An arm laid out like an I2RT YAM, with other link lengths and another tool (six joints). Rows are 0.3 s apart.
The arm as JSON. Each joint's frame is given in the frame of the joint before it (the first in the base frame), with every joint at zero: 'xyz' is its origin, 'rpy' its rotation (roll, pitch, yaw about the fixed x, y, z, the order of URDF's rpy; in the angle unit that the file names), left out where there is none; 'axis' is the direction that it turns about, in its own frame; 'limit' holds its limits. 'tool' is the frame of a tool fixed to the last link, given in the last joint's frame.
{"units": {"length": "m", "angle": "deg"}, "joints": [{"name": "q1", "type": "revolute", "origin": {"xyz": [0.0, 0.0, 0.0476]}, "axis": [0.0, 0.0, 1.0], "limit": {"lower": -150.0, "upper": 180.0}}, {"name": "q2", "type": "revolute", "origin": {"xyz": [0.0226, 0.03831, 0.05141], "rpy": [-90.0, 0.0, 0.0]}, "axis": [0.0, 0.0, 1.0], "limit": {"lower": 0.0, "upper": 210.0}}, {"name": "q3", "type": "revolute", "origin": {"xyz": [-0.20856, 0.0, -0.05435], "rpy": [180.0, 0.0, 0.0]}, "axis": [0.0, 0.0, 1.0], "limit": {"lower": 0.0, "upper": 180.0}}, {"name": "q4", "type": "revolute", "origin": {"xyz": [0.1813, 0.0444, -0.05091]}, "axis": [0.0, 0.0, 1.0], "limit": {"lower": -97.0, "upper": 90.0}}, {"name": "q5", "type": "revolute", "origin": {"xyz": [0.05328, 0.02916, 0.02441], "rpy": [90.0, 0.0, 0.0]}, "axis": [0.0, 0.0, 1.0], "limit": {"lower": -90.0, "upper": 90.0}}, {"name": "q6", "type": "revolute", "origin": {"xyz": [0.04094, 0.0, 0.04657], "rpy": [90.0, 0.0, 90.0]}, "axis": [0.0, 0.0, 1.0], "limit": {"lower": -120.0, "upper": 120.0}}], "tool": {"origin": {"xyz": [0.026, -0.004, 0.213], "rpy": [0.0, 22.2, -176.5]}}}
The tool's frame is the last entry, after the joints.
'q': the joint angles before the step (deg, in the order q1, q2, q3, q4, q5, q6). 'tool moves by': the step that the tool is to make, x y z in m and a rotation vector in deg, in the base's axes. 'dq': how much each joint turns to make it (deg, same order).
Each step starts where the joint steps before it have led.
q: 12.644, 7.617, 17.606, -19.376, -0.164, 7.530
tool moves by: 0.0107, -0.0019, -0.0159, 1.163, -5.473, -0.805
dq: -0.810, -7.416, -13.524, 11.703, -0.002, -0.024
